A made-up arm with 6 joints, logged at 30 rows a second.
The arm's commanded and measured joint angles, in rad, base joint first. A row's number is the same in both.
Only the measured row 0 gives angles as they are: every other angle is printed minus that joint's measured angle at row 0.
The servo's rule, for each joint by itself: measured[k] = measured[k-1] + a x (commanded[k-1-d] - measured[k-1]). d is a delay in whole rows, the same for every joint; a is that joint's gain. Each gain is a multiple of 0.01, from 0.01 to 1. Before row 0 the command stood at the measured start. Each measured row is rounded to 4 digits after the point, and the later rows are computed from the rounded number. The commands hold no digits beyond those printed.
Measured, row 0:
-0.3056 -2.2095 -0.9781 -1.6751 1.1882 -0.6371
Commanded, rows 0 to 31:
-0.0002 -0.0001 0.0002 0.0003 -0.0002 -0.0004
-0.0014 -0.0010 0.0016 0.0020 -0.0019 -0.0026
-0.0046 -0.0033 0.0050 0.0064 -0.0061 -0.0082
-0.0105 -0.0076 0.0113 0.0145 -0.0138 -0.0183
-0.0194 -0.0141 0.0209 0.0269 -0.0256 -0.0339
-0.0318 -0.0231 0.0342 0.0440 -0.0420 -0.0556
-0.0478 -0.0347 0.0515 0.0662 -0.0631 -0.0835
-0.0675 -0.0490 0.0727 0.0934 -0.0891 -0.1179
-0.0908 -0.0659 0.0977 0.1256 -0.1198 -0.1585
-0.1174 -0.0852 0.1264 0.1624 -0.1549 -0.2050
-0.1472 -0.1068 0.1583 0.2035 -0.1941 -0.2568
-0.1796 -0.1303 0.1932 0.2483 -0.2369 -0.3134
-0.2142 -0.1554 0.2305 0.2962 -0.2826 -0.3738
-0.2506 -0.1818 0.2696 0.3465 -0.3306 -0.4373
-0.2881 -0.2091 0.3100 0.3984 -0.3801 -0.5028
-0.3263 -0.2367 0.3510 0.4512 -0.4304 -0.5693
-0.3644 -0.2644 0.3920 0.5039 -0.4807 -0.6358
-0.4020 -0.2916 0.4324 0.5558 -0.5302 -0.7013
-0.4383 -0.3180 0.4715 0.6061 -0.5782 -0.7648
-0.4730 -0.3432 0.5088 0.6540 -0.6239 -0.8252
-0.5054 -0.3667 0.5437 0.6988 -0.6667 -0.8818
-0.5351 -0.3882 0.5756 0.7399 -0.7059 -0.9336
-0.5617 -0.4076 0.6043 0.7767 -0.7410 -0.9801
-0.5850 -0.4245 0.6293 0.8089 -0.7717 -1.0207
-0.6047 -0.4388 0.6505 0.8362 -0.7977 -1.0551
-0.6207 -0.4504 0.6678 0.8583 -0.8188 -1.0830
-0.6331 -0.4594 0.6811 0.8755 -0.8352 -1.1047
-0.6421 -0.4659 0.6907 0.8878 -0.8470 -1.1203
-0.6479 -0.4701 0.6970 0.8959 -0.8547 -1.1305
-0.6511 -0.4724 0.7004 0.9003 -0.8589 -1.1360
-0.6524 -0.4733 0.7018 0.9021 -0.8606 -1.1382
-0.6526 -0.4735 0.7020 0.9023 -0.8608 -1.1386
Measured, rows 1 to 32:
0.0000 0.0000 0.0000 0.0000 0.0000 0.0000
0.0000 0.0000 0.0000 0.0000 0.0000 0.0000
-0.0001 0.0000 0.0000 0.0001 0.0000 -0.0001
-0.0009 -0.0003 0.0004 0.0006 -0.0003 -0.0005
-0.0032 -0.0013 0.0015 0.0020 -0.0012 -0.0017
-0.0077 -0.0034 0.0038 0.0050 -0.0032 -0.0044
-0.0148 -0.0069 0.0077 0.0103 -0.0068 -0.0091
-0.0252 -0.0122 0.0138 0.0184 -0.0124 -0.0165
-0.0390 -0.0196 0.0225 0.0299 -0.0205 -0.0272
-0.0564 -0.0293 0.0340 0.0451 -0.0315 -0.0417
-0.0774 -0.0414 0.0487 0.0644 -0.0456 -0.0604
-0.1018 -0.0559 0.0666 0.0879 -0.0631 -0.0835
-0.1295 -0.0727 0.0877 0.1156 -0.0841 -0.1112
-0.1601 -0.0917 0.1120 0.1474 -0.1085 -0.1436
-0.1931 -0.1127 0.1393 0.1831 -0.1364 -0.1804
-0.2282 -0.1355 0.1693 0.2223 -0.1675 -0.2215
-0.2647 -0.1598 0.2017 0.2646 -0.2015 -0.2665
-0.3023 -0.1852 0.2360 0.3094 -0.2381 -0.3149
-0.3402 -0.2113 0.2719 0.3561 -0.2769 -0.3662
-0.3779 -0.2378 0.3088 0.4040 -0.3174 -0.4198
-0.4147 -0.2643 0.3462 0.4525 -0.3591 -0.4750
-0.4503 -0.2903 0.3836 0.5009 -0.4015 -0.5310
-0.4839 -0.3155 0.4204 0.5484 -0.4439 -0.5871
-0.5151 -0.3395 0.4561 0.5944 -0.4858 -0.6425
-0.5435 -0.3620 0.4902 0.6382 -0.5266 -0.6965
-0.5688 -0.3826 0.5222 0.6792 -0.5658 -0.7484
-0.5907 -0.4011 0.5517 0.7169 -0.6029 -0.7975
-0.6090 -0.4174 0.5784 0.7508 -0.6374 -0.8432
-0.6237 -0.4313 0.6020 0.7807 -0.6690 -0.8850
-0.6349 -0.4427 0.6224 0.8064 -0.6975 -0.9226
-0.6428 -0.4517 0.6396 0.8279 -0.7227 -0.9559
-0.6479 -0.4585 0.6536 0.8453 -0.7445 -0.9847
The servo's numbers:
d 2
a 0.61 0.33 0.23 0.24 0.16 0.16

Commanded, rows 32 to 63:
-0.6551 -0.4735 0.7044 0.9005 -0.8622 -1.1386
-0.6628 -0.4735 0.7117 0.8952 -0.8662 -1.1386
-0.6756 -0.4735 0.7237 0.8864 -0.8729 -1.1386
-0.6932 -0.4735 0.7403 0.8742 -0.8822 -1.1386
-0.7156 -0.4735 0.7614 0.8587 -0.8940 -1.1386
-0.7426 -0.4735 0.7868 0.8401 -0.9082 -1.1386
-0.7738 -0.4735 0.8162 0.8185 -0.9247 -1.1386
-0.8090 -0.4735 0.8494 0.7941 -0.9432 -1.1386
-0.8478 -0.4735 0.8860 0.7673 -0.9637 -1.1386
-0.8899 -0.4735 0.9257 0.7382 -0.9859 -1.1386
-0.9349 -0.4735 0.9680 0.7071 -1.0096 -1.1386
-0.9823 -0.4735 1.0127 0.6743 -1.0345 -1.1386
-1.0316 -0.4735 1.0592 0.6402 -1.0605 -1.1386
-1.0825 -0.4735 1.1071 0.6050 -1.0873 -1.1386
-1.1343 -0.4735 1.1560 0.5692 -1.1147 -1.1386
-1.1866 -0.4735 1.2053 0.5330 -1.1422 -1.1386
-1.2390 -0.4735 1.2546 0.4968 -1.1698 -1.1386
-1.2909 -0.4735 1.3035 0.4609 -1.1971 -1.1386
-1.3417 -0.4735 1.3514 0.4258 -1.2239 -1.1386
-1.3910 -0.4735 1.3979 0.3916 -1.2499 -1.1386
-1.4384 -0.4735 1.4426 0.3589 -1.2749 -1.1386
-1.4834 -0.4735 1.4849 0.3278 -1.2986 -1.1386
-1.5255 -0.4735 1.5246 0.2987 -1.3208 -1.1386
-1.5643 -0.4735 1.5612 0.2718 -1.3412 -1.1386
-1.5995 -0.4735 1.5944 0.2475 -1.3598 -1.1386
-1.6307 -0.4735 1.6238 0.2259 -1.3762 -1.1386
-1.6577 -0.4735 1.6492 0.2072 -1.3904 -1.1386
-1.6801 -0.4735 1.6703 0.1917 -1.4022 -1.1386
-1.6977 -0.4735 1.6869 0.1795 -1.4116 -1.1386
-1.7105 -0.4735 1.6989 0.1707 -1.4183 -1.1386
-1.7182 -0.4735 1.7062 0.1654 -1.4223 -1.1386
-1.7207 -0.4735 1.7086 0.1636 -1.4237 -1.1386
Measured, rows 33 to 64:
-0.6506 -0.4634 0.6647 0.8589 -0.7631 -1.0093
-0.6518 -0.4667 0.6733 0.8693 -0.7787 -1.0300
-0.6538 -0.4689 0.6805 0.8768 -0.7921 -1.0474
-0.6593 -0.4704 0.6877 0.8812 -0.8040 -1.0620
-0.6692 -0.4714 0.6960 0.8824 -0.8150 -1.0743
-0.6838 -0.4721 0.7062 0.8804 -0.8258 -1.0846
-0.7032 -0.4726 0.7189 0.8752 -0.8367 -1.0932
-0.7272 -0.4729 0.7345 0.8668 -0.8481 -1.1005
-0.7556 -0.4731 0.7533 0.8552 -0.8604 -1.1066
-0.7882 -0.4732 0.7754 0.8405 -0.8736 -1.1117
-0.8246 -0.4733 0.8008 0.8229 -0.8880 -1.1160
-0.8644 -0.4734 0.8295 0.8026 -0.9037 -1.1196
-0.9074 -0.4734 0.8614 0.7797 -0.9206 -1.1226
-0.9531 -0.4734 0.8962 0.7544 -0.9388 -1.1252
-1.0010 -0.4734 0.9337 0.7270 -0.9583 -1.1273
-1.0507 -0.4734 0.9736 0.6977 -0.9789 -1.1291
-1.1017 -0.4734 1.0156 0.6669 -1.0006 -1.1306
-1.1535 -0.4734 1.0592 0.6348 -1.0233 -1.1319
-1.2057 -0.4734 1.1041 0.6017 -1.0467 -1.1330
-1.2577 -0.4734 1.1500 0.5679 -1.0708 -1.1339
-1.3089 -0.4734 1.1963 0.5338 -1.0953 -1.1347
-1.3590 -0.4734 1.2427 0.4997 -1.1200 -1.1353
-1.4074 -0.4734 1.2887 0.4659 -1.1448 -1.1358
-1.4538 -0.4734 1.3338 0.4328 -1.1694 -1.1362
-1.4975 -0.4734 1.3777 0.4006 -1.1936 -1.1366
-1.5382 -0.4734 1.4199 0.3697 -1.2172 -1.1369
-1.5756 -0.4734 1.4600 0.3404 -1.2400 -1.1372
-1.6092 -0.4734 1.4977 0.3129 -1.2618 -1.1374
-1.6388 -0.4734 1.5325 0.2875 -1.2824 -1.1376
-1.6640 -0.4734 1.5642 0.2645 -1.3016 -1.1378
-1.6846 -0.4734 1.5924 0.2441 -1.3192 -1.1379
-1.7004 -0.4734 1.6169 0.2265 -1.3351 -1.1380

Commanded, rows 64 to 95:
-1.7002 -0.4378 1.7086 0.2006 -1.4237 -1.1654
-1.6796 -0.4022 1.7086 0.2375 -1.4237 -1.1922
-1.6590 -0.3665 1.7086 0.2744 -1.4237 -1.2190
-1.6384 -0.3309 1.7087 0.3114 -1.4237 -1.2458
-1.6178 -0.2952 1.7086 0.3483 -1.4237 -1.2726
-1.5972 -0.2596 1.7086 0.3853 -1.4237 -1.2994
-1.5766 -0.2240 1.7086 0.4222 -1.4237 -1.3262
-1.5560 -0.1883 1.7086 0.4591 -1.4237 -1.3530
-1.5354 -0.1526 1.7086 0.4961 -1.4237 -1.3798
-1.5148 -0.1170 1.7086 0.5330 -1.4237 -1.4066
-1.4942 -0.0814 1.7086 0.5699 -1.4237 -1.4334
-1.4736 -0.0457 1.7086 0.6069 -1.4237 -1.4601
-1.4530 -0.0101 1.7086 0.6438 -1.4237 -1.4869
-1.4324 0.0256 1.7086 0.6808 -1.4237 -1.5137
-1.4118 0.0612 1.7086 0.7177 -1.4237 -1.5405
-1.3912 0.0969 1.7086 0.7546 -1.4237 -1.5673
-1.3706 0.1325 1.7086 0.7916 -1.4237 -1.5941
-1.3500 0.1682 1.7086 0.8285 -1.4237 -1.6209
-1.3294 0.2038 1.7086 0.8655 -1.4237 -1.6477
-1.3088 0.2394 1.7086 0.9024 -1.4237 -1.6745
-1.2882 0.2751 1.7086 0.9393 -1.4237 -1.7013
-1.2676 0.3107 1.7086 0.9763 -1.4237 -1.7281
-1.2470 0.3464 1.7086 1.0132 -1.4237 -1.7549
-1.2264 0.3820 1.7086 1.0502 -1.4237 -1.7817
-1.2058 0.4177 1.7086 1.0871 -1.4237 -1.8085
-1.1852 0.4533 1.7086 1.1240 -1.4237 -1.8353
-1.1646 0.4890 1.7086 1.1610 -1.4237 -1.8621
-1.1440 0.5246 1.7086 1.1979 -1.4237 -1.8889
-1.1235 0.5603 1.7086 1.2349 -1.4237 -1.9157
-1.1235 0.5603 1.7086 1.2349 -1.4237 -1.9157
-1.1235 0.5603 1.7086 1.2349 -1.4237 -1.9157
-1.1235 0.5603 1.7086 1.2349 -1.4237 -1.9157
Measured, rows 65 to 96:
-1.7113 -0.4734 1.6374 0.2118 -1.3491 -1.1381
-1.7170 -0.4734 1.6538 0.2002 -1.3610 -1.1382
-1.7068 -0.4617 1.6664 0.2003 -1.3710 -1.1426
-1.6902 -0.4421 1.6761 0.2092 -1.3794 -1.1505
-1.6712 -0.4172 1.6836 0.2248 -1.3865 -1.1615
-1.6512 -0.3887 1.6894 0.2456 -1.3925 -1.1750
-1.6308 -0.3578 1.6938 0.2702 -1.3975 -1.1906
-1.6103 -0.3254 1.6972 0.2978 -1.4017 -1.2080
-1.5897 -0.2919 1.6998 0.3277 -1.4052 -1.2269
-1.5691 -0.2577 1.7018 0.3592 -1.4082 -1.2471
-1.5485 -0.2230 1.7034 0.3921 -1.4107 -1.2683
-1.5279 -0.1880 1.7046 0.4259 -1.4128 -1.2904
-1.5073 -0.1528 1.7055 0.4605 -1.4145 -1.3133
-1.4867 -0.1175 1.7062 0.4956 -1.4160 -1.3368
-1.4661 -0.0821 1.7068 0.5312 -1.4172 -1.3608
-1.4455 -0.0466 1.7072 0.5671 -1.4182 -1.3853
-1.4249 -0.0110 1.7075 0.6032 -1.4191 -1.4101
-1.4043 0.0246 1.7078 0.6395 -1.4198 -1.4353
-1.3837 0.0602 1.7080 0.6760 -1.4204 -1.4607
-1.3631 0.0958 1.7081 0.7126 -1.4209 -1.4863
-1.3425 0.1314 1.7082 0.7493 -1.4213 -1.5121
-1.3219 0.1670 1.7083 0.7860 -1.4217 -1.5381
-1.3013 0.2027 1.7084 0.8228 -1.4220 -1.5642
-1.2807 0.2383 1.7084 0.8596 -1.4223 -1.5904
-1.2601 0.2740 1.7084 0.8965 -1.4225 -1.6167
-1.2395 0.3096 1.7084 0.9334 -1.4227 -1.6431
-1.2189 0.3453 1.7084 0.9703 -1.4229 -1.6696
-1.1983 0.3809 1.7084 1.0072 -1.4230 -1.6961
-1.1777 0.4166 1.7084 1.0441 -1.4231 -1.7227
-1.1571 0.4522 1.7084 1.0810 -1.4232 -1.7493
-1.1366 0.4879 1.7084 1.1179 -1.4233 -1.7759
-1.1286 0.5118 1.7084 1.1460 -1.4234 -1.7983

